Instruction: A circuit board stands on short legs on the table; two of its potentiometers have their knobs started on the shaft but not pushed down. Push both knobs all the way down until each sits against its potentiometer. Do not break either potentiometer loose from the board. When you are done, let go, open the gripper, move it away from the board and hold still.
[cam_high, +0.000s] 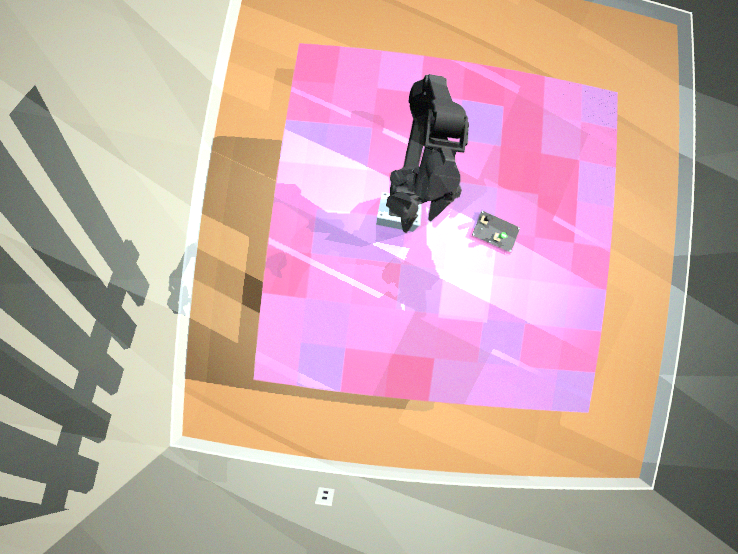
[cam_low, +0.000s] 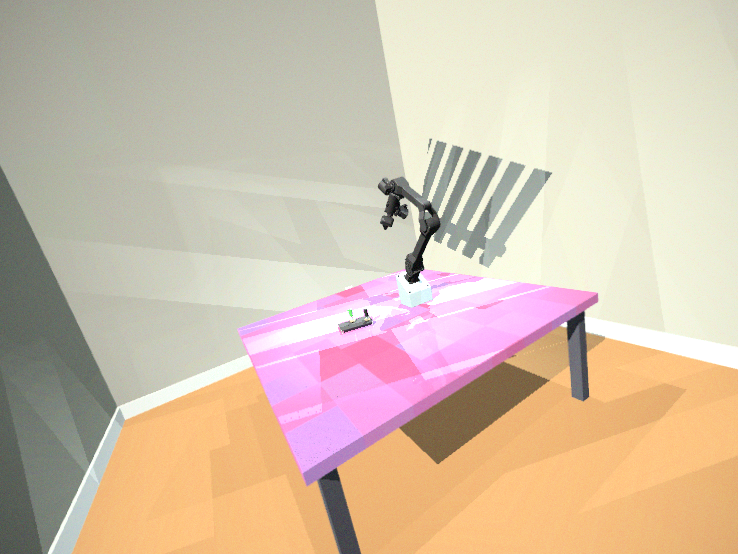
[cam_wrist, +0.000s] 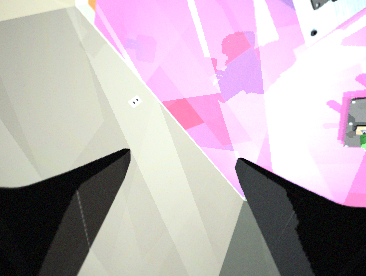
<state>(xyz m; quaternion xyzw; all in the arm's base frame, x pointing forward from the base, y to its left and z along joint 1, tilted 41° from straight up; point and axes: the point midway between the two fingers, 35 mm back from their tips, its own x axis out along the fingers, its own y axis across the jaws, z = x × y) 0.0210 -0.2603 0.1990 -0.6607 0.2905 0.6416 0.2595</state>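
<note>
The dark knob is 370 mm below my gripper tip, 290 mm ahead of it and 130 mm to the left of it.
</note>
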